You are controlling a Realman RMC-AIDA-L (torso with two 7-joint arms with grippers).
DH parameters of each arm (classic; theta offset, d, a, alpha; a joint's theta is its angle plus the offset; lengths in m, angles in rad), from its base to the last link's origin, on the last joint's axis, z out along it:
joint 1: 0 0.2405 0 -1.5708
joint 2: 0 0 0 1.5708
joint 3: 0 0.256 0 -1.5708
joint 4: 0 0 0 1.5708
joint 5: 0 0.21 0 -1.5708
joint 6: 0 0 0 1.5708
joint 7: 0 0.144 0 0
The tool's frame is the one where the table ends.
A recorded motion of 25 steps. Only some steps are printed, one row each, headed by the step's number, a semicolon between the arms.
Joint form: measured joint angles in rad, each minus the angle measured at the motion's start. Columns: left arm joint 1, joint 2, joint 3, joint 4, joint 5, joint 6, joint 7; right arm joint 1, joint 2, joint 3, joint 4, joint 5, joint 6, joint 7.
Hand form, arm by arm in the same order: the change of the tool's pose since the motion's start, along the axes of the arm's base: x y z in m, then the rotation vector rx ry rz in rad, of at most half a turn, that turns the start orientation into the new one. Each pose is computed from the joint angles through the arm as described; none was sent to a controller.
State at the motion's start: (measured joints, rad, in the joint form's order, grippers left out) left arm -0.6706 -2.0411 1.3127 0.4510 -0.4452 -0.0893 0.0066; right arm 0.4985 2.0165 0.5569 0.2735 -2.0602 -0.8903 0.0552
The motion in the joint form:
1: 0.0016 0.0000 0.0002 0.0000 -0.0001 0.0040 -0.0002; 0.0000 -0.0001 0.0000 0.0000 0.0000 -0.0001 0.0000
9: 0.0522 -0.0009 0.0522 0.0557 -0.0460 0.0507 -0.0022; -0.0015 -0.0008 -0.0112 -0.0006 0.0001 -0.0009 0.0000
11: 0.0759 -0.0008 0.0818 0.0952 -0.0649 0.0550 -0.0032; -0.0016 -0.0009 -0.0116 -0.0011 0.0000 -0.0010 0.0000
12: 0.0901 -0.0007 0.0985 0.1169 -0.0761 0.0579 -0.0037; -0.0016 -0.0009 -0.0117 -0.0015 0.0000 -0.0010 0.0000
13: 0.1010 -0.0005 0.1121 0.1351 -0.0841 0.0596 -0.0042; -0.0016 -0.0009 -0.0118 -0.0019 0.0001 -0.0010 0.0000
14: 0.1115 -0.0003 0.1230 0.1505 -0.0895 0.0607 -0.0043; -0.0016 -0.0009 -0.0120 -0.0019 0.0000 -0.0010 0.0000
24: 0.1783 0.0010 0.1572 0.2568 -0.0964 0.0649 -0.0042; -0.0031 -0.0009 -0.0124 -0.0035 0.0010 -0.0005 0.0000
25: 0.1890 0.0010 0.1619 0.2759 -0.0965 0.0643 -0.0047; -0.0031 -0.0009 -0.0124 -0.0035 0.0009 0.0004 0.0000
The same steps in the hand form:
1: -0.0004 -0.0002 0.0004 0.0031 0.0005 -0.0008; 0.0000 0.0000 0.0001 0.0001 -0.0001 0.0001
9: -0.0002 -0.0039 0.0050 0.0490 -0.0111 -0.0351; 0.0005 -0.0013 -0.0010 -0.0078 -0.0058 0.0037
11: 0.0032 -0.0050 0.0061 0.0572 -0.0168 -0.0557; 0.0006 -0.0014 -0.0009 -0.0080 -0.0065 0.0036
12: 0.0048 -0.0060 0.0065 0.0617 -0.0209 -0.0661; 0.0007 -0.0014 -0.0009 -0.0080 -0.0069 0.0035
13: 0.0065 -0.0067 0.0068 0.0645 -0.0237 -0.0758; 0.0008 -0.0014 -0.0008 -0.0079 -0.0072 0.0033
14: 0.0074 -0.0077 0.0071 0.0662 -0.0251 -0.0827; 0.0008 -0.0014 -0.0009 -0.0081 -0.0073 0.0034
24: 0.0131 -0.0130 0.0151 0.0933 -0.0277 -0.1262; 0.0019 -0.0020 -0.0006 -0.0078 -0.0085 0.0004
25: 0.0146 -0.0137 0.0165 0.0978 -0.0288 -0.1341; 0.0020 -0.0020 -0.0007 -0.0084 -0.0088 -0.0003

